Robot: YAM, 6 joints.
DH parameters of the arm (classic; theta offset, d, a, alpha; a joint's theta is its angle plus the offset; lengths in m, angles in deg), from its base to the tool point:
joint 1: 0 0.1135 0.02 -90
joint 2: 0 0 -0.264 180
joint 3: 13.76 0 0.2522 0
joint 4: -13.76 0 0.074 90
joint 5: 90 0 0 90
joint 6: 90 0.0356 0 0
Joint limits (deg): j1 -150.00..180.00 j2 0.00..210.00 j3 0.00..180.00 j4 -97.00..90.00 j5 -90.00..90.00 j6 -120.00..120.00
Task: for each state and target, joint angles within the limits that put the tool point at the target. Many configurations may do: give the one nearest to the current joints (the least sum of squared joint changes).
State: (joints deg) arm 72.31 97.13 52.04 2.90 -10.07 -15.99
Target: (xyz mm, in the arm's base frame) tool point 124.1 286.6 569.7
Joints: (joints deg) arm 65.67 87.08 104.42 17.43 -8.05 -15.99
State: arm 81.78 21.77 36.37 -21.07 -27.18 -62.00
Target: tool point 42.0 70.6 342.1
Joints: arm 52.78 17.58 39.47 -20.89 -15.06 -62.00
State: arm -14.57 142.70 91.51 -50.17 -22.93 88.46
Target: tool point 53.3 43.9 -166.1
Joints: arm 22.48 190.42 60.69 -47.43 -34.54 88.46
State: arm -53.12 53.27 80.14 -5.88 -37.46 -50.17
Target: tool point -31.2 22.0 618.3
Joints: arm -24.84 41.35 98.56 0.39 -11.11 -50.17
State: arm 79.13 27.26 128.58 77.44 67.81 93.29
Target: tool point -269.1 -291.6 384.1
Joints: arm 42.31 6.96 99.42 90.00 75.55 93.29
